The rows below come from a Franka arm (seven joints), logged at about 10 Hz.
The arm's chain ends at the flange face. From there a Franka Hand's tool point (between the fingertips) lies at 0.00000 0.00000 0.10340 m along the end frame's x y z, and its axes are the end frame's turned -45 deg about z.
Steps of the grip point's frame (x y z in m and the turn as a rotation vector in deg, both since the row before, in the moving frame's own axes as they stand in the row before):
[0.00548, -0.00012, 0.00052, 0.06, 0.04, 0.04]
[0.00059, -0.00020, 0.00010, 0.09, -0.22, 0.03]
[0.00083, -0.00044, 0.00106, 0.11, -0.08, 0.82]
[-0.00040, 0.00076, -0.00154, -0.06, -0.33, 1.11]
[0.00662, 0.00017, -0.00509, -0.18, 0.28, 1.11]
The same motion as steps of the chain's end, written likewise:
[0.00382, -0.00383, 0.00052, 0.07, -0.01, 0.04]
[0.00067, -0.00072, 0.00010, -0.09, -0.22, 0.03]
[0.00052, -0.00086, 0.00106, 0.02, -0.13, 0.82]
[0.00060, 0.00033, -0.00154, -0.28, -0.19, 1.11]
[0.00421, -0.00444, -0.00509, 0.07, 0.33, 1.11]

